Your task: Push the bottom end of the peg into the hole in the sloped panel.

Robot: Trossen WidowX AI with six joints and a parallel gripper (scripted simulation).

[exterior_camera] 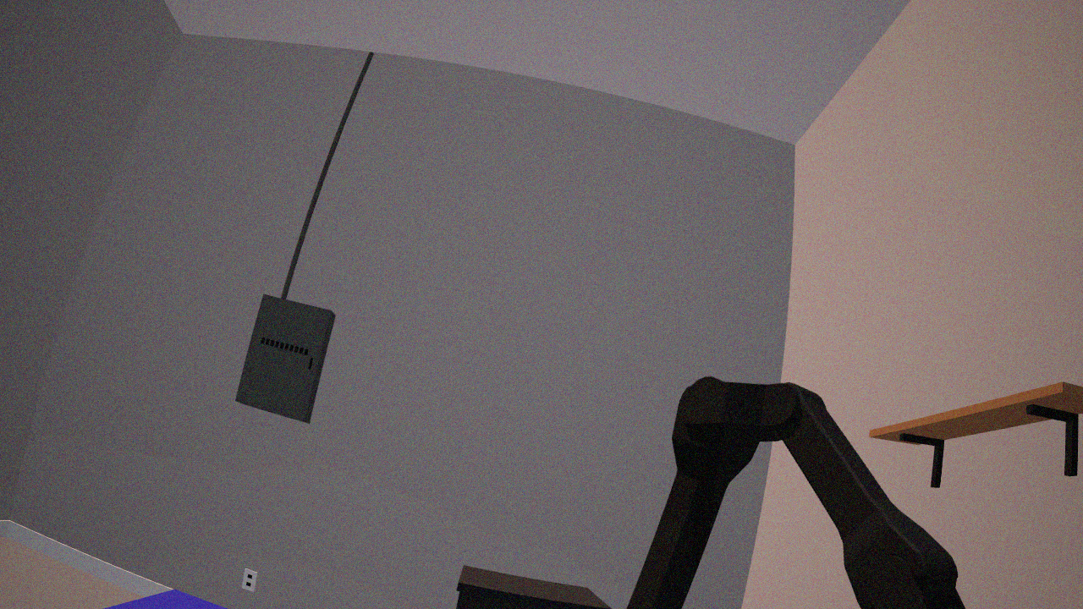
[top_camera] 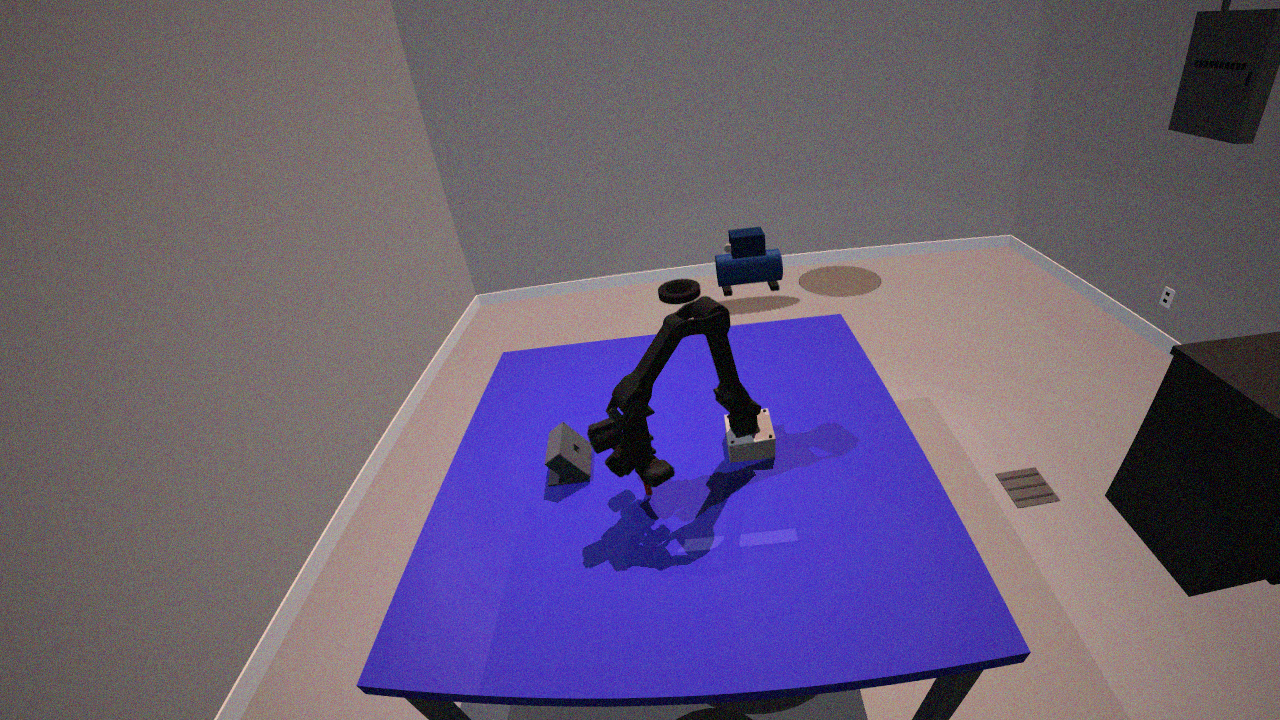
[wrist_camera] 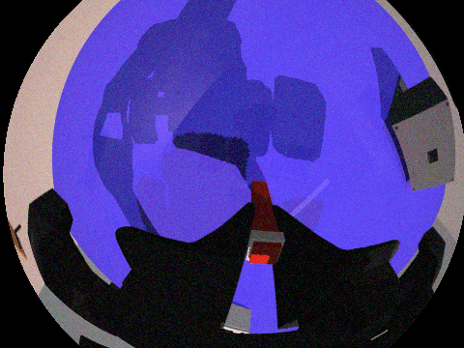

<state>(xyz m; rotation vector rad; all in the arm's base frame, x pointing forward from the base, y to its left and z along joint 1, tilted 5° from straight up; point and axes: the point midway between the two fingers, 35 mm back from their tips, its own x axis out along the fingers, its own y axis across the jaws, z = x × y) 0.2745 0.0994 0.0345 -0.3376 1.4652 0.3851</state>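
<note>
My gripper tip is now 190 mm short of the grey sloped panel, 150 mm to the left of it and 10 mm below it. Round my gripper tip: red peg 20 mm above.
</note>
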